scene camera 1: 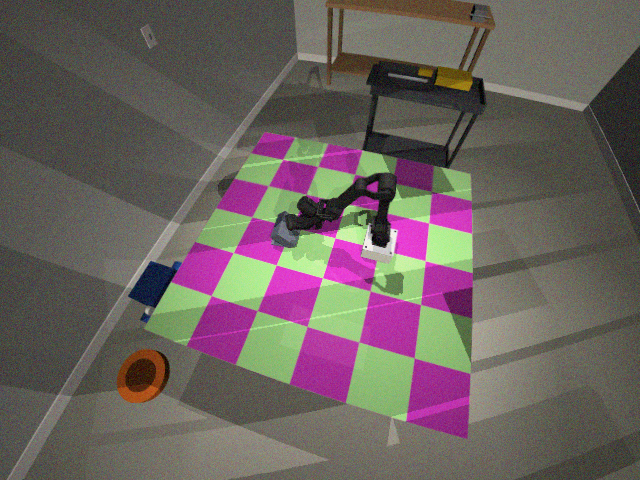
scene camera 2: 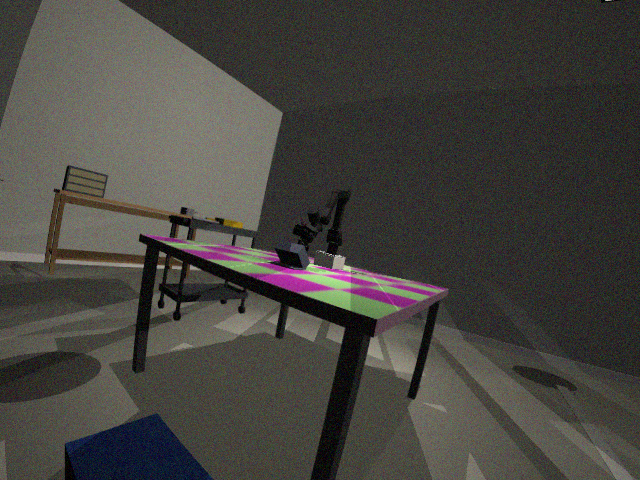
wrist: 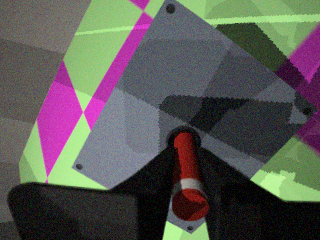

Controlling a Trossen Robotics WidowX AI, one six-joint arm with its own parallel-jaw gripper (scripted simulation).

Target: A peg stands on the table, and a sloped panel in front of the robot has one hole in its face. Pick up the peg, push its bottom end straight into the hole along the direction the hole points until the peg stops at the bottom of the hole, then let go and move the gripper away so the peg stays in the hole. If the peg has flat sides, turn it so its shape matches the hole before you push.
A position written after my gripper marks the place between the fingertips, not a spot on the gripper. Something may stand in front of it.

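Visible: a red round peg (wrist: pixel 189 199). Scene camera 1 does not show the peg, hidden by my gripper; scene camera 2 misses it, hidden by a grey sloped panel. My gripper (wrist: pixel 185 154) is visible too.
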